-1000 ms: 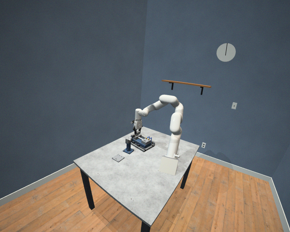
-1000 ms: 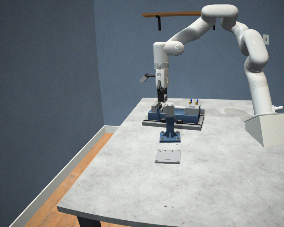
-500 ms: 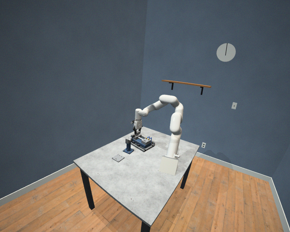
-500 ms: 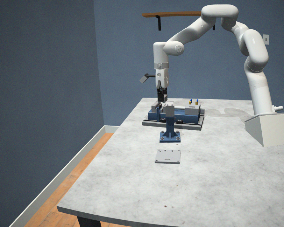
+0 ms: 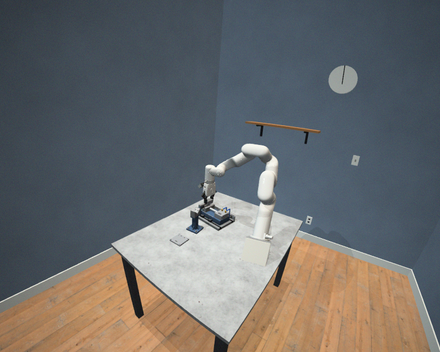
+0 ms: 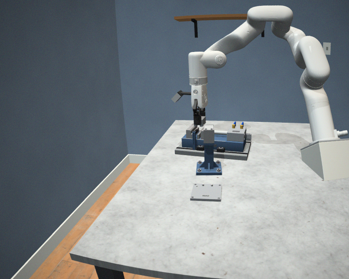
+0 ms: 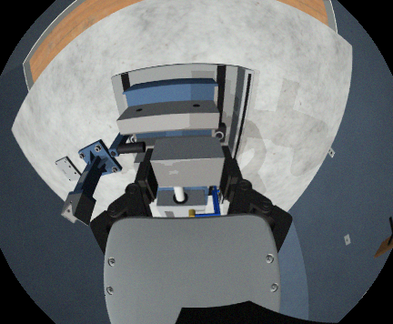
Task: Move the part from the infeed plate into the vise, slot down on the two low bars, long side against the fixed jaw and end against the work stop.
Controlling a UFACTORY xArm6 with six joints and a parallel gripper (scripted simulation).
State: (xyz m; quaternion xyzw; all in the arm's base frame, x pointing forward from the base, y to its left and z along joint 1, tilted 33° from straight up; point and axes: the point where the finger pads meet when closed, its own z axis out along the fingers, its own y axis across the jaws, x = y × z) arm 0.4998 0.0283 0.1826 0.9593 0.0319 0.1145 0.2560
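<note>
My hand is 5 cm above the fixed jaw, 3 cm short of it and 2 cm to the right of it. The rest, counted from my hand: cylinder rod (9 cm behind, 5 cm below, 2 cm to the left); part (2 cm below); work stop (7 cm to the left, 4 cm below).
</note>
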